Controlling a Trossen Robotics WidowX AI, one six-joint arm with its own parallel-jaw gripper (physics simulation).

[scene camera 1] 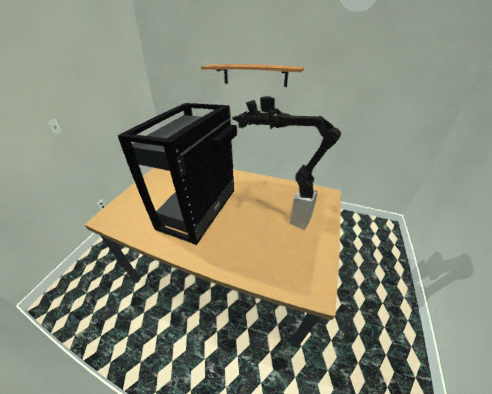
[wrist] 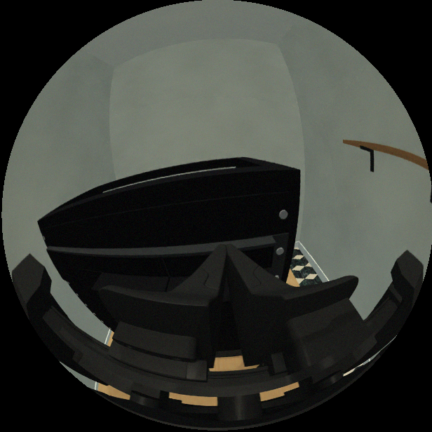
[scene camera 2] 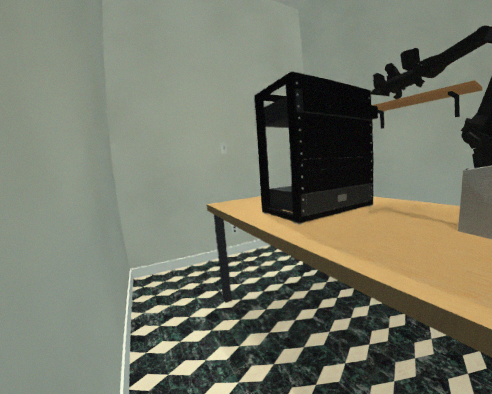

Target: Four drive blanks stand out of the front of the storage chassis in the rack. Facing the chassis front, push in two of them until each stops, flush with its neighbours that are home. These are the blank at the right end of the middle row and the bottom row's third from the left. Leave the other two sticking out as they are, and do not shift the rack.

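Seen in the pictures: gripper, fingertip midpoint: (scene camera 1: 232, 118) (scene camera 2: 370, 93); arm's base, link origin: (scene camera 1: 306, 194) (scene camera 2: 490, 166).
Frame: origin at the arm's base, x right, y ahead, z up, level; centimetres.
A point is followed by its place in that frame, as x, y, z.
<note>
The black rack (scene camera 1: 186, 205) @[-38.8, 46.6, 7.5] (scene camera 2: 296, 150) @[-39.1, 46.8, 8.1] (wrist: 175, 210) stands upright on the table. A dark block (scene camera 1: 226, 135) @[-5.3, 42.9, 27.6] (scene camera 2: 375, 112) @[5.8, 43.5, 25.0] sticks out of its front, high near the right end; single blanks in it cannot be told apart. In the wrist view, a grey ledge (wrist: 150, 251) crosses the rack's front, with dark, faintly outlined shapes below it, partly behind the fingers. My gripper (scene camera 1: 235, 119) @[3.5, 43.9, 33.7] (scene camera 2: 374, 92) @[3.5, 43.9, 33.7] (wrist: 224, 250) is shut and empty. Its tips point at the rack's front near the right edge, slightly above the protruding block. Contact cannot be told. The rows of blanks are too dark to read.
The wooden table (scene camera 1: 270, 250) @[-26.2, 9.9, -20.8] (scene camera 2: 400, 250) @[-32.8, 9.9, -20.8] carries the rack and the arm's grey base block (scene camera 1: 303, 212) @[-5.1, -0.6, -8.4] (scene camera 2: 475, 202) @[-4.7, 1.8, -10.7]. A wooden wall shelf (scene camera 1: 252, 68) (scene camera 2: 430, 96) (wrist: 390, 149) is on the wall. Round screw heads (wrist: 283, 214) line the rack's right post.
</note>
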